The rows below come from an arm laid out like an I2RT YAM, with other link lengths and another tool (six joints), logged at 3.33 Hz.
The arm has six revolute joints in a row. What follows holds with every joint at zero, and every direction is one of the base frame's. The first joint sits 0.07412 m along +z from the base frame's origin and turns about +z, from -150 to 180 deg. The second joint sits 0.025 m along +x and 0.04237 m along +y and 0.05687 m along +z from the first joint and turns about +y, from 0 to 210 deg. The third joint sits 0.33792 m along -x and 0.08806 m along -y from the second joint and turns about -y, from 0 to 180 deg. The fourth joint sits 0.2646 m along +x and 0.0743 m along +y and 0.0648 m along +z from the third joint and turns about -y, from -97 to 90 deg. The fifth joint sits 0.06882 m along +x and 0.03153 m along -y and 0.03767 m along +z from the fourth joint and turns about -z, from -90 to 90 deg. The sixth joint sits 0.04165 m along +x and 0.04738 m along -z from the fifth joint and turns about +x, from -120 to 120 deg. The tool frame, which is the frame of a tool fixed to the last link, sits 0.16 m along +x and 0.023 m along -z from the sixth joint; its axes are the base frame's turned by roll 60.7, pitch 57.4 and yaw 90 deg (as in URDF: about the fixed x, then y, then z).
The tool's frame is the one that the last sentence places.
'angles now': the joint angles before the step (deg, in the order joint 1, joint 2, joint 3, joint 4, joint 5, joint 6). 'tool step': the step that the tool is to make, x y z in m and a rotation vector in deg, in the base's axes. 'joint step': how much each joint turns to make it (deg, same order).
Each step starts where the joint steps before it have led.
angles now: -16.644 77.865 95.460 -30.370 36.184 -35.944
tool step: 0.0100 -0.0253 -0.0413 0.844 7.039 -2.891
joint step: -2.646 3.643 -2.152 -0.237 0.611 -1.553
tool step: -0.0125 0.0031 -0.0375 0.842 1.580 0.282
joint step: -0.467 -3.691 -9.795 4.335 -0.795 -0.003
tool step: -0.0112 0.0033 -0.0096 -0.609 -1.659 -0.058
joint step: -0.116 -3.212 -5.723 4.300 -0.051 -0.037
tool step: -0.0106 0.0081 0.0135 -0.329 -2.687 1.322
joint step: 0.003 -2.929 -0.610 0.193 -1.439 0.219
